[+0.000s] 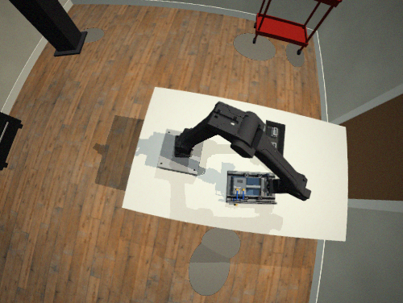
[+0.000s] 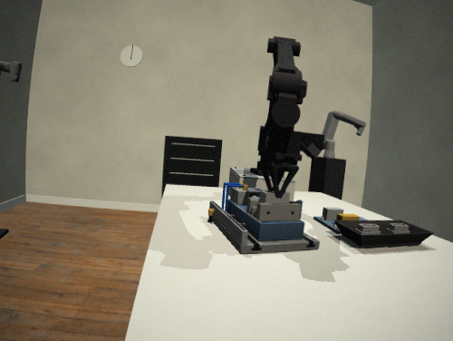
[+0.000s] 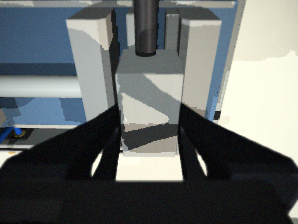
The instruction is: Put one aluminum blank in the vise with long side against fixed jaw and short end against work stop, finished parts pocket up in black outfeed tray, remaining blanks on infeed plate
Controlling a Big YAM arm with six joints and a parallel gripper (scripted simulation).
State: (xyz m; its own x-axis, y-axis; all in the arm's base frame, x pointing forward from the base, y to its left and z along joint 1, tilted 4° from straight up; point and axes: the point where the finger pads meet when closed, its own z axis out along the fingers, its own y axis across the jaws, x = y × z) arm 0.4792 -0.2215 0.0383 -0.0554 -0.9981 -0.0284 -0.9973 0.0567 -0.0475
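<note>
Now: hand 50 mm to the right of the dark rod and 30 mm above it. Also, from my hand: yellow brass blank: 40 mm behind, 280 mm to the left, 90 mm below; light cylinder: 90 mm behind, 40 mm below; vise: 70 mm behind, 80 mm below.
</note>
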